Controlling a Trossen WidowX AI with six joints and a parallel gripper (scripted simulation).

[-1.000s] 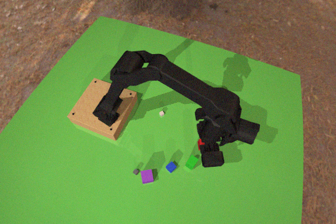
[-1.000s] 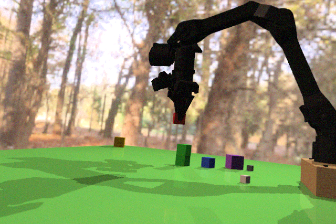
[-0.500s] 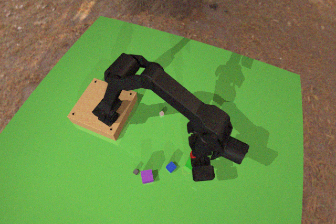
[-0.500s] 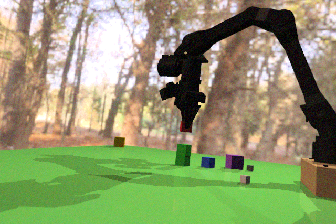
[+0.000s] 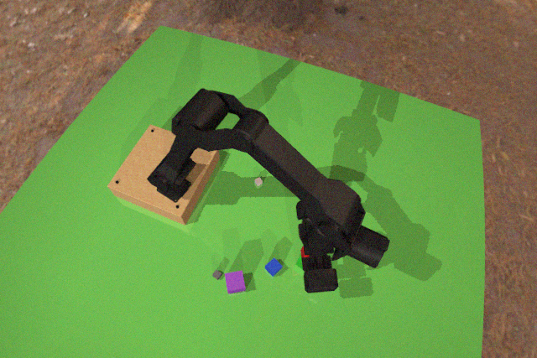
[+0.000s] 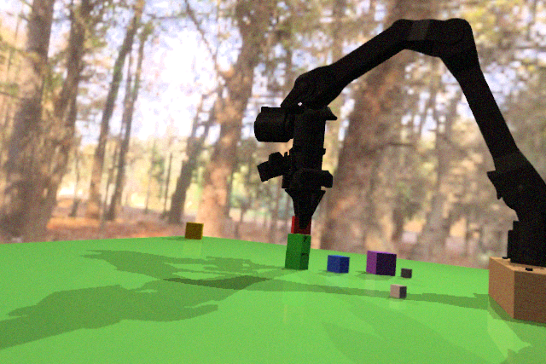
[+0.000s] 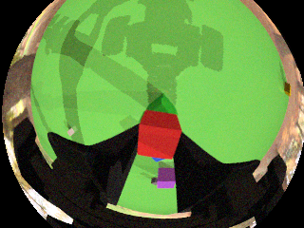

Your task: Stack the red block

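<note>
My gripper tip is 10 mm below the red block. From my gripper tip the other things lie so: blue block (60 mm below, 60 mm behind, 50 mm to the right); then purple block (130 mm to the right, 110 mm behind, 50 mm below); then small grey cube (160 mm behind, 140 mm to the right, 60 mm below).
</note>
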